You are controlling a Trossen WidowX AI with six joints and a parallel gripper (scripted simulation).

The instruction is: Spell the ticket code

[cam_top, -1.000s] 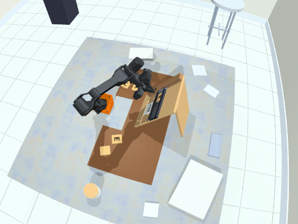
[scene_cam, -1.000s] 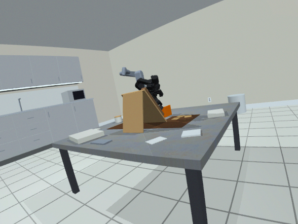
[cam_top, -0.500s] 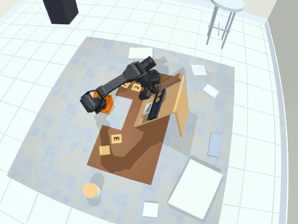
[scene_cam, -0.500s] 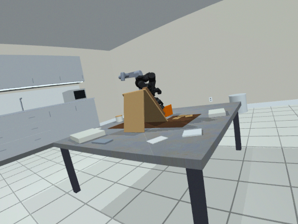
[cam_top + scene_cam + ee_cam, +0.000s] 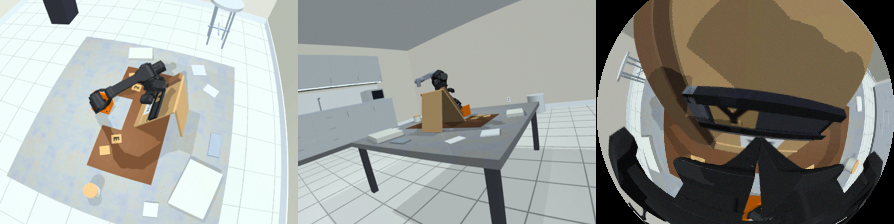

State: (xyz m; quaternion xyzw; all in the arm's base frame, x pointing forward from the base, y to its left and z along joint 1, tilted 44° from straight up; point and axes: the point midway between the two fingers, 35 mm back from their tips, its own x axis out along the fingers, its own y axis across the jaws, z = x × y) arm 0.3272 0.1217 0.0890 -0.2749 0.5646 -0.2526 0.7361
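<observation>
The white ticket is 30 mm behind my gripper tip, 10 mm to the right of it and 100 mm below it. From my gripper tip the other things lie so: grey card 410 mm ahead, 120 mm to the right, 180 mm below; then white box 330 mm ahead, 410 mm to the right, 170 mm below; then brown mat 120 mm behind, 40 mm to the right, 190 mm below.
</observation>
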